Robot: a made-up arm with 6 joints. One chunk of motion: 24 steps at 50 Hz.
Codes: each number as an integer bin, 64 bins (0 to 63) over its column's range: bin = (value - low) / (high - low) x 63, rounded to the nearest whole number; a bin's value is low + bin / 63 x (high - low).
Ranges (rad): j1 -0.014..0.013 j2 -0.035..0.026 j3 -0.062..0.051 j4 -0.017..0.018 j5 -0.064..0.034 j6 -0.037..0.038
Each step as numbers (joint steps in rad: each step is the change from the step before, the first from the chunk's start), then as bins.
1 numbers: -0.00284 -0.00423 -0.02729 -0.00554 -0.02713 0.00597
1 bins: 26 32 19 21 24 36
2 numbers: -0.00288 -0.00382 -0.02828 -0.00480 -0.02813 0.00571
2 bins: 26 32 19 22 23 36
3 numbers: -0.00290 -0.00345 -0.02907 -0.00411 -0.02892 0.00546
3 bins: 26 33 18 23 23 36
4 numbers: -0.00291 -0.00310 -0.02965 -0.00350 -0.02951 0.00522
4 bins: 26 33 18 24 22 35
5 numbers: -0.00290 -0.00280 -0.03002 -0.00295 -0.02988 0.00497
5 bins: 26 33 18 25 22 35
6 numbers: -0.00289 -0.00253 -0.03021 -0.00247 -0.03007 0.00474
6 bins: 26 34 18 26 22 35
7 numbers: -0.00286 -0.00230 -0.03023 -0.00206 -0.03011 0.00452
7 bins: 26 34 18 27 22 35
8 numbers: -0.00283 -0.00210 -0.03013 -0.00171 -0.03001 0.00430
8 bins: 26 34 18 28 22 35
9 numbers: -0.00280 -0.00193 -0.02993 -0.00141 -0.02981 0.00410
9 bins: 26 34 18 28 22 35
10 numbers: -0.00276 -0.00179 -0.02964 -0.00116 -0.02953 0.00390
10 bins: 26 34 18 29 22 34
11 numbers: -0.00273 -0.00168 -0.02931 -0.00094 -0.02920 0.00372
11 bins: 26 34 18 29 22 34
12 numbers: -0.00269 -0.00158 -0.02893 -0.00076 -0.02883 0.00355
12 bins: 26 35 18 29 23 34
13 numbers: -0.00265 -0.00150 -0.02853 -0.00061 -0.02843 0.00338
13 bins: 26 35 19 30 23 34
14 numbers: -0.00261 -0.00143 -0.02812 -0.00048 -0.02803 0.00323
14 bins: 27 35 19 30 23 34
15 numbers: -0.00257 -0.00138 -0.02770 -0.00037 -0.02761 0.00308
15 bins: 27 35 19 30 23 34
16 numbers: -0.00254 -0.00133 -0.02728 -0.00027 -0.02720 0.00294
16 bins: 27 35 19 30 24 34
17 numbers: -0.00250 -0.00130 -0.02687 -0.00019 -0.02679 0.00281
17 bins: 27 35 20 30 24 33
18 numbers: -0.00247 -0.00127 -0.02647 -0.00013 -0.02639 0.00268
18 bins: 27 35 20 30 24 33
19 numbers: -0.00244 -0.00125 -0.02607 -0.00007 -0.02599 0.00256
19 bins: 27 35 20 30 24 33
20 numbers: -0.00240 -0.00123 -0.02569 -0.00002 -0.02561 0.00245
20 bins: 27 35 20 31 25 33
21 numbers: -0.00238 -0.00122 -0.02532 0.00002 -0.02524 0.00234
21 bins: 27 35 20 31 25 33
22 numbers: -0.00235 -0.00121 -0.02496 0.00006 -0.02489 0.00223
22 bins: 27 35 21 31 25 33
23 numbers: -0.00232 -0.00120 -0.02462 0.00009 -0.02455 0.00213
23 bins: 27 35 21 31 25 33
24 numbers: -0.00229 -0.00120 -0.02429 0.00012 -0.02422 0.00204
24 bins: 27 35 21 31 26 33
